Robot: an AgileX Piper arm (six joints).
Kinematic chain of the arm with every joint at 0, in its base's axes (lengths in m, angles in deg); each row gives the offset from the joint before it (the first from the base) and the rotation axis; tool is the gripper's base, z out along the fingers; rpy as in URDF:
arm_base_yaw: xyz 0 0 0.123 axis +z
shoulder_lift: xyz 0 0 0 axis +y
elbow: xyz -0.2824 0 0.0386 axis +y
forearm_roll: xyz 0.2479 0 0.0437 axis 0.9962 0 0.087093
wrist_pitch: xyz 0 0 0 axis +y
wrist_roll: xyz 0.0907 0 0.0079 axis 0.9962 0 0.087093
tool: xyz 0 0 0 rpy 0 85.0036 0
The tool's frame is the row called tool.
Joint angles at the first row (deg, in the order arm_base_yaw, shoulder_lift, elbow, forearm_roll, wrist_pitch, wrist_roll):
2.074, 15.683, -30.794, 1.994, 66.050, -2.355
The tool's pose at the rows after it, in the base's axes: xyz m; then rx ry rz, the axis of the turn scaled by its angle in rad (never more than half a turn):
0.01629 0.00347 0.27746 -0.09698 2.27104 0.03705
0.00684 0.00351 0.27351 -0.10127 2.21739 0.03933
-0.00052 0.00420 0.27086 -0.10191 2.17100 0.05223
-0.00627 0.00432 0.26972 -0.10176 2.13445 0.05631
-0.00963 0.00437 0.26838 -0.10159 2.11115 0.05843
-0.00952 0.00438 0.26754 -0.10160 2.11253 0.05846
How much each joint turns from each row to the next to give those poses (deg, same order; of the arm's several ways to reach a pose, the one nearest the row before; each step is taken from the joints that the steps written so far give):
0.016, -5.545, 0.730, -0.001, -0.866, -0.444
-0.005, -4.011, 0.958, 0.267, 0.000, -0.276
0.000, -3.181, 0.598, 0.665, -0.056, -0.051
0.003, -2.342, 0.195, 0.228, 0.060, 0.002
0.003, -1.524, 0.255, 0.121, -0.063, 0.004
-0.004, -0.091, 0.174, 0.004, -0.004, -0.004

